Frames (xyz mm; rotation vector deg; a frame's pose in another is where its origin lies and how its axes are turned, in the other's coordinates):
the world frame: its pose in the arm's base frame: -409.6 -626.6 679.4 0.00 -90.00 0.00
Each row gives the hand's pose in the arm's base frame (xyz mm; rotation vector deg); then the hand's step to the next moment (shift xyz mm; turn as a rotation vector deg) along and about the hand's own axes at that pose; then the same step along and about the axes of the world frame.
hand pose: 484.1 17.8 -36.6 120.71 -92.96 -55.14
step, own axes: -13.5 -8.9 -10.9 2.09 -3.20 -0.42
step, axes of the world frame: 6.8 13.8 -12.0 -2.31 -1.04 -2.89
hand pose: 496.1 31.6 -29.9 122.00 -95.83 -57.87
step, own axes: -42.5 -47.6 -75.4 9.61 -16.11 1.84
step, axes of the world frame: 42.6 37.9 -80.6 -14.20 -3.53 -11.89
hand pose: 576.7 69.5 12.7 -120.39 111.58 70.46
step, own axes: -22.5 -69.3 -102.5 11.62 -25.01 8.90
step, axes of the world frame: 49.8 -18.2 -114.0 -24.40 0.34 -15.63
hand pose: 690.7 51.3 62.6 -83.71 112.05 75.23
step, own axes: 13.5 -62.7 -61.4 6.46 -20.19 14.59
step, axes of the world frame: -7.9 -60.6 -64.4 -21.24 8.07 -12.09
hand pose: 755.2 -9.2 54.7 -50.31 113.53 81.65
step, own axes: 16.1 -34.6 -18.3 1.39 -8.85 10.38
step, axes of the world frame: -27.4 -28.5 -15.2 -9.41 7.62 -6.43
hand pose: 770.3 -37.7 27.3 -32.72 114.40 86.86
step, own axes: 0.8 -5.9 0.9 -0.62 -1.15 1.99
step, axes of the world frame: -5.0 -0.7 -3.3 -0.82 1.61 -1.55
